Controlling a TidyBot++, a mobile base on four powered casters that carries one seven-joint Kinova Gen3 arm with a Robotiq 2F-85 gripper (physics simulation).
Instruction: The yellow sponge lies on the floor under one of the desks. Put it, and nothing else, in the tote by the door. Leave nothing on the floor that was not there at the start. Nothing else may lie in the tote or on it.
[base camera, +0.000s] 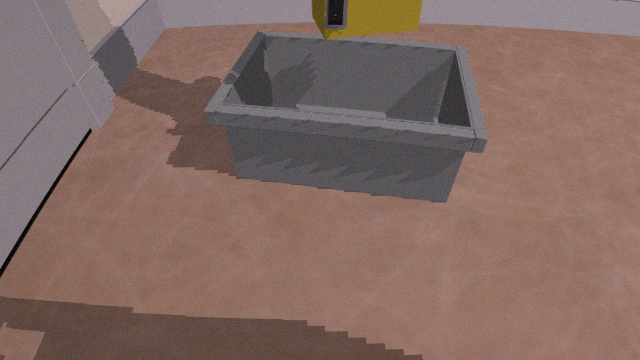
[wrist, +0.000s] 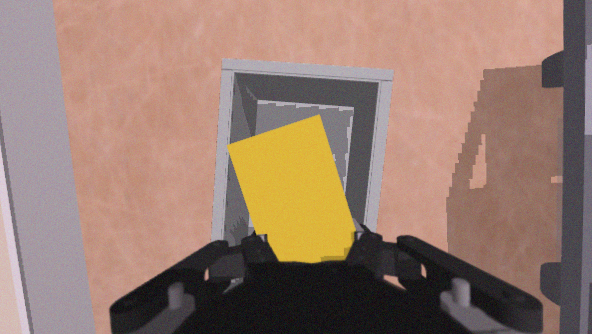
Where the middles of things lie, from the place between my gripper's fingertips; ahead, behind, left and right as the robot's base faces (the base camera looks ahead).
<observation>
Right now my hand is 10 mm short of the grey tote (base camera: 388, 117), 20 mm to the left of it and 140 mm above it. Also, from my hand: yellow sponge (wrist: 288, 177) (10 mm ahead, 30 mm to the right, 10 mm above).
</observation>
